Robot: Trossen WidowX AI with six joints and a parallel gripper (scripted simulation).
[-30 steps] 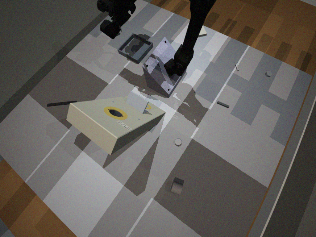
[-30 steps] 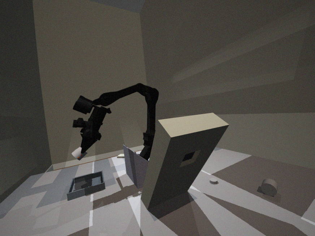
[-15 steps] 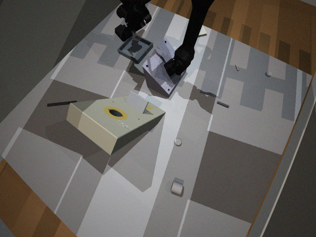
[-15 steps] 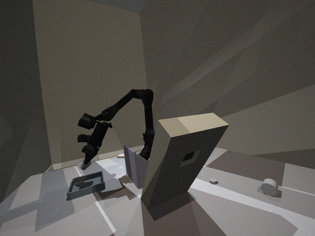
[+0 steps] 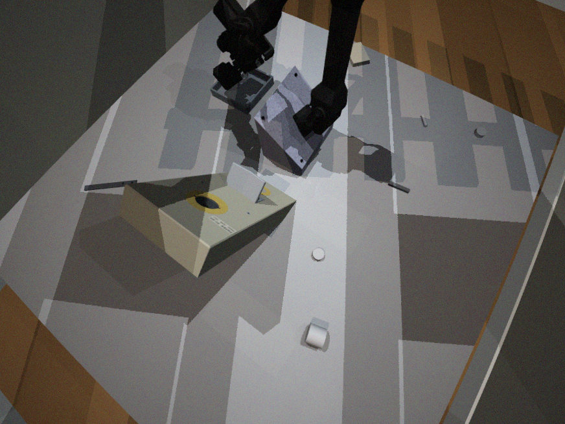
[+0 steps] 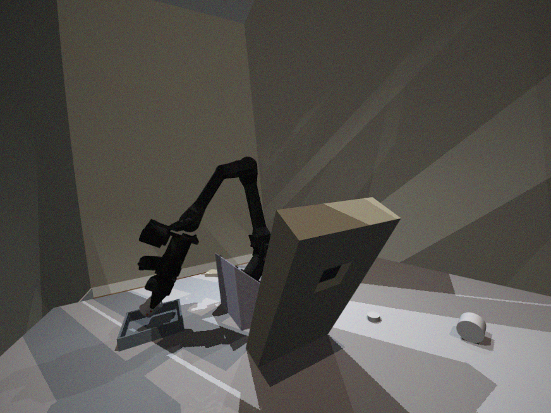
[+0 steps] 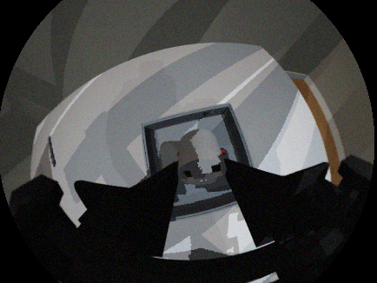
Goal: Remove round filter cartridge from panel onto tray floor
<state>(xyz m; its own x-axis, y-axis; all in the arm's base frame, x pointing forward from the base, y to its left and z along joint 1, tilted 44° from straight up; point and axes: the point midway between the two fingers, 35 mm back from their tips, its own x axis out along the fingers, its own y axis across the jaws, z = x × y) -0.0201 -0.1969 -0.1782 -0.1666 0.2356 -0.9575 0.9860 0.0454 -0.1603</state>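
My gripper tip is right at the round grey filter cartridge. The rest, counted from my gripper tip: service panel 33 cm ahead, 32 cm to the left, 9 cm above; then dark tray 1 cm to the right, 6 cm below; then cream block 36 cm behind, 20 cm to the left, 6 cm below.
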